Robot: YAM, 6 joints.
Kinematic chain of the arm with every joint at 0, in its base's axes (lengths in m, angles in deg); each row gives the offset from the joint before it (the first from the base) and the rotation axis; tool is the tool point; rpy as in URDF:
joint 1: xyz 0 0 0.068 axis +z
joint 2: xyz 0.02 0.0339 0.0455 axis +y
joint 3: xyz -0.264 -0.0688 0 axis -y
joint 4: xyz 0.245 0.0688 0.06 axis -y
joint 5: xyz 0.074 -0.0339 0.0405 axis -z
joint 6: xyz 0.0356 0 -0.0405 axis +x
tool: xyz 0 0 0 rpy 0 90 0
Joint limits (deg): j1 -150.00..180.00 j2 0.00..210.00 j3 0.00..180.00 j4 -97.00..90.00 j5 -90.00..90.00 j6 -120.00..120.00
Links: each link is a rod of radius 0.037 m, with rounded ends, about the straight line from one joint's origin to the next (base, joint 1, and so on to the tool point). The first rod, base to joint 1, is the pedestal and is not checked.
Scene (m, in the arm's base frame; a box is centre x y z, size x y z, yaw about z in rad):
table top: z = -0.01
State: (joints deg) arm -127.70 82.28 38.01 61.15 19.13 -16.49
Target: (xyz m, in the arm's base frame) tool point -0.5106 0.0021 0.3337
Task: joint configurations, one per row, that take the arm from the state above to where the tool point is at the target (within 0.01 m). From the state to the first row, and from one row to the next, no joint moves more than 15 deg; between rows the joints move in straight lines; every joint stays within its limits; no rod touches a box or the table.
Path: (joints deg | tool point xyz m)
1: -113.70 73.56 47.07 61.05 19.41 -16.49 | -0.1233 -0.2516 0.3722
2: -99.70 64.85 56.12 60.94 19.69 -16.49 | -0.0497 -0.2197 0.4596
3: -85.70 56.13 65.18 60.84 19.97 -16.49 | -0.0015 -0.1428 0.5314
4: -71.70 47.42 74.23 60.73 20.25 -16.49 | 0.0001 -0.0396 0.5792
5: -57.71 38.70 83.29 60.63 20.53 -16.49 | -0.0543 0.0625 0.5969
6: -43.71 29.99 92.35 60.53 20.81 -16.49 | -0.1579 0.1335 0.5804
7: -29.71 21.27 101.40 60.42 21.09 -16.49 | -0.2894 0.1504 0.5291
8: -15.71 12.56 110.46 60.32 21.37 -16.49 | -0.4177 0.1040 0.4451
9: -1.71 3.84 119.52 60.21 21.65 -16.49 | -0.5106 0.0021 0.3337

